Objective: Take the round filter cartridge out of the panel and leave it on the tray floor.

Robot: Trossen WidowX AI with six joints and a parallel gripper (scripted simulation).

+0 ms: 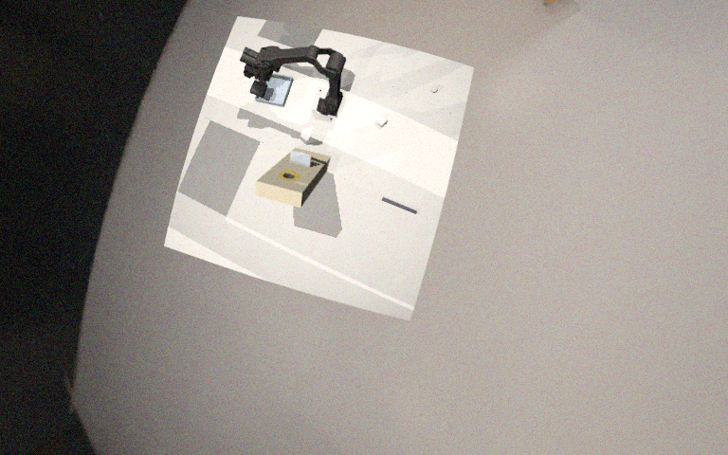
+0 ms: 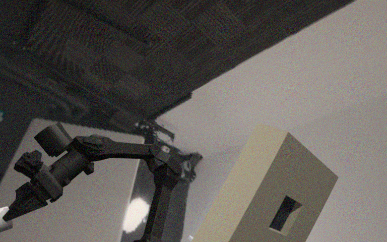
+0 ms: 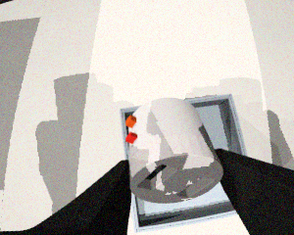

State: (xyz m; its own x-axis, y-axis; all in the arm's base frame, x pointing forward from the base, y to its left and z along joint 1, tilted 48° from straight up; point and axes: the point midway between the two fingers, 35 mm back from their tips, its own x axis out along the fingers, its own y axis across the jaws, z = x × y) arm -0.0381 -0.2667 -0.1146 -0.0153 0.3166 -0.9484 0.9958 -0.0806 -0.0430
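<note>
The blue-grey tray is 14 cm below my gripper tip and 3 cm behind it. From my gripper tip the other things lie so: beige service panel: 37 cm ahead, 26 cm to the left; then round filter cartridge: right at my gripper tip.
</note>
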